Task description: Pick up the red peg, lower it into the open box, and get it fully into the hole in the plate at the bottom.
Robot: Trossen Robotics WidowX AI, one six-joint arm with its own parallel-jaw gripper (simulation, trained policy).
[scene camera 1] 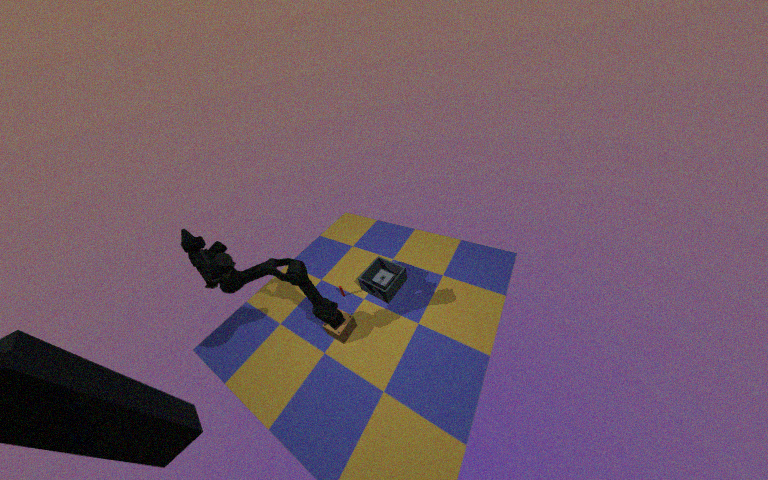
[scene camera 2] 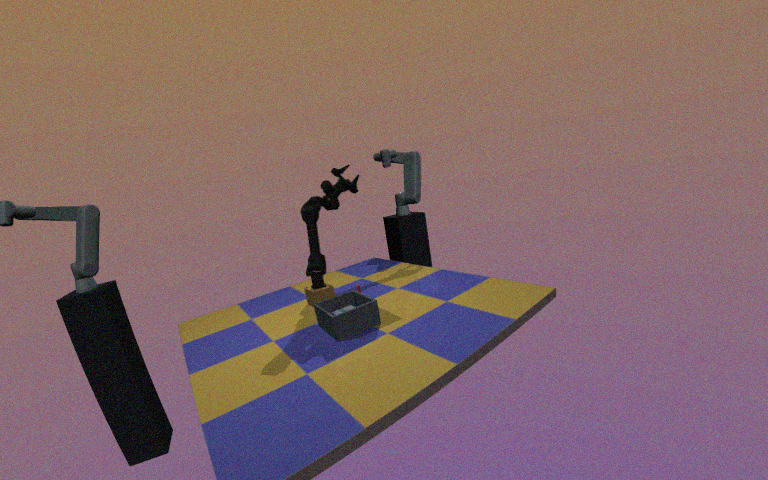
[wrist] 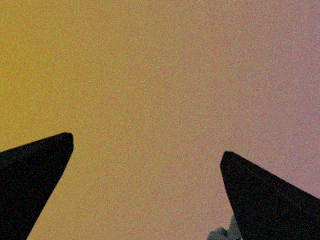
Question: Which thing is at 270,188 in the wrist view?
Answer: My gripper.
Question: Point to a dark box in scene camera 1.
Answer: At 365,279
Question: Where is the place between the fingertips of my gripper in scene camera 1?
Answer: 185,234
